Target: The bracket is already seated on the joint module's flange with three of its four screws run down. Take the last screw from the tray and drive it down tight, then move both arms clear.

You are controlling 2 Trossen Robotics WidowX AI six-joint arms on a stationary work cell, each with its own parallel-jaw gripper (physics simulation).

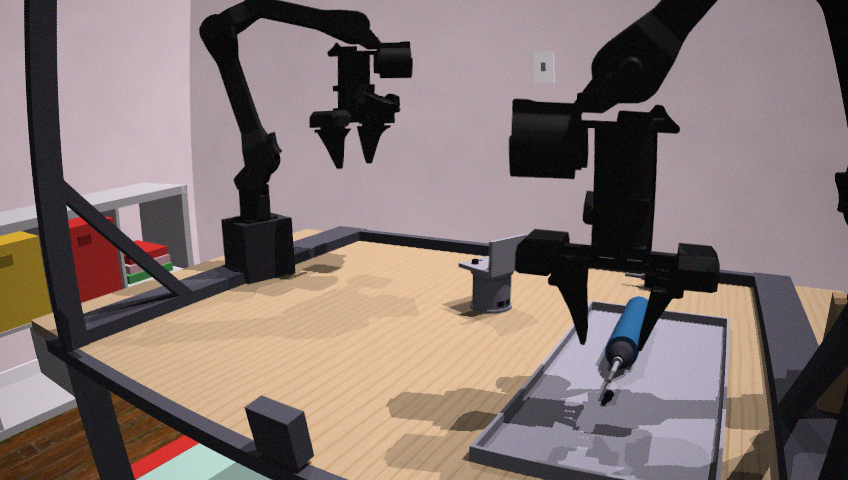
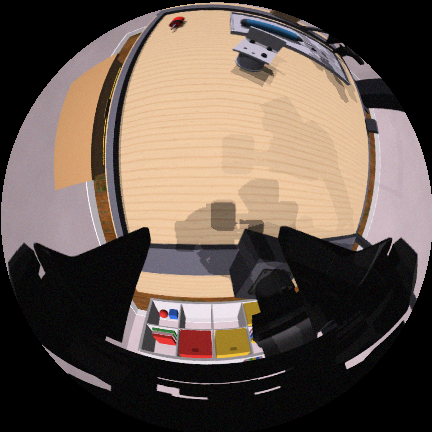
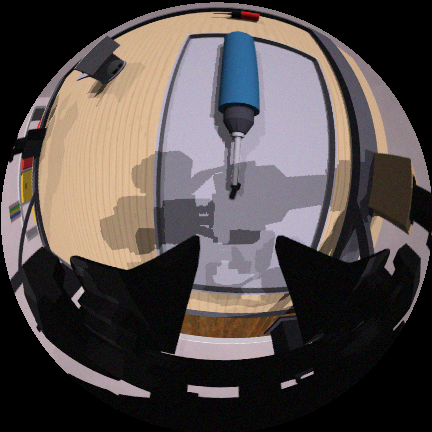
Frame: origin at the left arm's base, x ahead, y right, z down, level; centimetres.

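Seen in the pictures: left gripper, between the fingertips: point(image 1: 354, 165) point(image 2: 215, 233); right gripper, between the fingertips: point(image 1: 611, 346) point(image 3: 238, 241); left arm's base, origin of its link: point(image 1: 255, 218) point(image 2: 269, 282).
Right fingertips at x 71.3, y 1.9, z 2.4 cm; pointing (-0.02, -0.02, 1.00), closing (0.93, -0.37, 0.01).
Pixels of each thing's top centre, then the offset from my right fingertips to it. "spot": a spot on its surface instead.
- small black screw, centre of its top: point(image 1: 607, 393) point(image 3: 234, 191) dx -0.8, dy -2.3, dz +6.4 cm
- blue-handled screwdriver, centre of its top: point(image 3: 240, 71) point(image 1: 628, 323) dx -4.9, dy -14.4, dz +3.3 cm
- round joint module, centre of its top: point(image 1: 492, 265) point(image 2: 256, 48) dx -29.8, dy -18.1, dz +1.5 cm
- dark block, centre of its top: point(image 1: 275, 407) point(image 2: 376, 125) dx -16.3, dy +26.3, dz +2.1 cm
- brown box, a spot on its surface: point(image 3: 392, 190) spot: dx +20.3, dy -14.4, dz +0.5 cm
A small black screw point(image 1: 606, 396) point(image 3: 233, 191) lies in the grey tray point(image 1: 708, 333) point(image 3: 175, 85) at the tip of a blue-handled screwdriver point(image 1: 629, 324) point(image 2: 272, 29) point(image 3: 239, 75). The screwdriver lies in the tray. My right gripper point(image 1: 611, 344) point(image 3: 238, 241) is open and empty above the tray, over the screw end. The grey bracket point(image 1: 505, 252) point(image 2: 260, 49) point(image 3: 97, 56) sits on the round joint module point(image 1: 491, 291) point(image 2: 249, 64) point(image 3: 116, 69). Dark screw heads or holes show on its plate; which is which is unclear. My left gripper point(image 1: 354, 163) point(image 2: 215, 233) is open and empty, high above the table's left part.
A red-handled tool point(image 2: 177, 22) point(image 3: 247, 16) lies near the table's edge. Dark frame rails point(image 1: 178, 410) border the table, with a dark block point(image 1: 278, 431) at the near rail. A shelf with red point(image 1: 92, 255) and yellow bins stands beyond the table. A brown box point(image 3: 392, 190) is beside the frame.
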